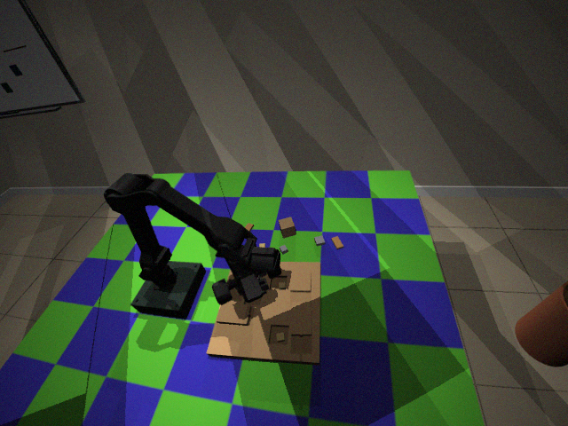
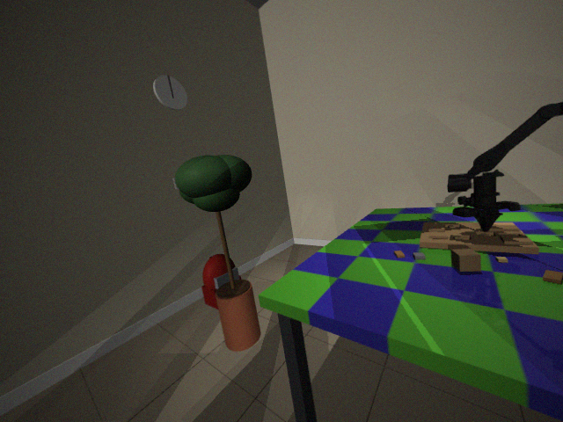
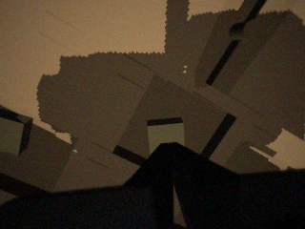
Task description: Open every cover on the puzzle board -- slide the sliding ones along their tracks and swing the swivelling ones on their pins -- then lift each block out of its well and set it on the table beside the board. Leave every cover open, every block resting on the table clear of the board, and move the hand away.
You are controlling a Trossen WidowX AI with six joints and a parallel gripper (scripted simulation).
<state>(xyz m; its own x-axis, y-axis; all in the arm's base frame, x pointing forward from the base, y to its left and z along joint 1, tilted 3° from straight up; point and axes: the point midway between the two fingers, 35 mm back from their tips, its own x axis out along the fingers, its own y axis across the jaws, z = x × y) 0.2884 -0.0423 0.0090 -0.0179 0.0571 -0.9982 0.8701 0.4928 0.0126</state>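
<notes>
Now: gripper tip 4 cm short of the tan puzzle board, 1 cm to the left of it and 1 cm above it. The rest, counted from my gripper tip: brown cube 9 cm ahead, 26 cm to the left, 1 cm below; orange block 27 cm ahead, 20 cm to the left, 3 cm below.
</notes>
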